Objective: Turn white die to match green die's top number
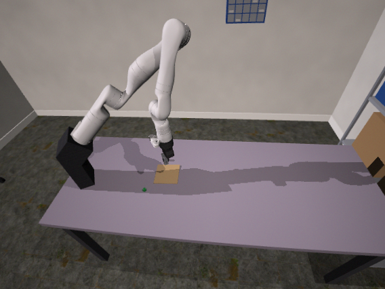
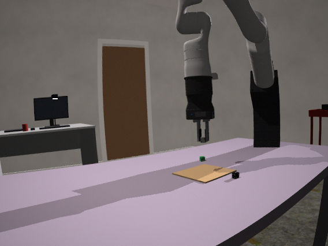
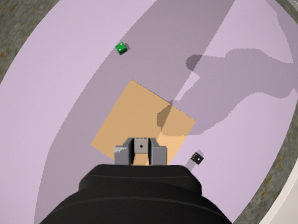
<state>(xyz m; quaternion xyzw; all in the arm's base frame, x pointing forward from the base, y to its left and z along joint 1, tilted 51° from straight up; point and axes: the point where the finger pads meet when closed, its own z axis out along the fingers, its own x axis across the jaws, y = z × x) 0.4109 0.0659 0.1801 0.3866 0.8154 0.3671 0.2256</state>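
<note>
Now: hand 12 cm above the tan mat and 1 cm past it. Round my hand: green die (15 cm to the right, 11 cm below, 7 cm behind); black die (11 cm below, 9 cm to the left, 6 cm behind); white die (1 cm below).
</note>
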